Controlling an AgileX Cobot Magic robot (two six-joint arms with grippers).
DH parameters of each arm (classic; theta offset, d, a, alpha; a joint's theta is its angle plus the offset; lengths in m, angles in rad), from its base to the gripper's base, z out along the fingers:
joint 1: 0 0.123 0 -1.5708
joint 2: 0.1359 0 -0.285 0
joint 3: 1.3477 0 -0.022 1.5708
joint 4: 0 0.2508 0 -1.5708
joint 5: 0 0 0.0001 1.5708
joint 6: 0 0.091 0 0
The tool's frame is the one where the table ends.
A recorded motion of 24 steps. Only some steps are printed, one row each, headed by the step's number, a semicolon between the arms.
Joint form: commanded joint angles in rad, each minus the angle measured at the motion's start. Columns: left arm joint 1, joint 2, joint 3, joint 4, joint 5, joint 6; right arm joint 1, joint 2, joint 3, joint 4, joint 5, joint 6.
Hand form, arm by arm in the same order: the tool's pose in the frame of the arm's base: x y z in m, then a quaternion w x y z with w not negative. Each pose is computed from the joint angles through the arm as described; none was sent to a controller.
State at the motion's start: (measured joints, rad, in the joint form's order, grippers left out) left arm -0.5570 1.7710 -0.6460 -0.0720 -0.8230 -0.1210; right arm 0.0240 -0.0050 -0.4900 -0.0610 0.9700 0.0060
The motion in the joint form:
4: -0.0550 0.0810 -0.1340 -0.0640 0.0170 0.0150; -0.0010 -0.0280 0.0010 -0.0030 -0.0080 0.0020
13: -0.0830 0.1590 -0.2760 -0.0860 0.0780 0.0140; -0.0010 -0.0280 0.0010 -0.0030 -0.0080 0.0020
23: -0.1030 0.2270 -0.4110 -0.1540 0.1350 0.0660; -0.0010 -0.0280 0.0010 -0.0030 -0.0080 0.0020
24: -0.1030 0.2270 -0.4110 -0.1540 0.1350 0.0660; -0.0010 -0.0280 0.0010 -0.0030 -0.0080 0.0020
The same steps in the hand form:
4: 0.3010 -0.2004 0.1702 0.60151 0.12626 0.75817 -0.21776; -0.0050 -0.0049 0.2824 0.57218 -0.00614 0.81978 -0.02313
13: 0.3216 -0.2273 0.1710 0.59752 0.12517 0.75785 -0.23014; -0.0050 -0.0049 0.2824 0.57218 -0.00614 0.81978 -0.02313
23: 0.3414 -0.2486 0.1733 0.60084 0.11829 0.75752 -0.22619; -0.0050 -0.0049 0.2824 0.57218 -0.00614 0.81978 -0.02313
24: 0.3414 -0.2486 0.1733 0.60084 0.11829 0.75752 -0.22619; -0.0050 -0.0049 0.2824 0.57218 -0.00614 0.81978 -0.02313

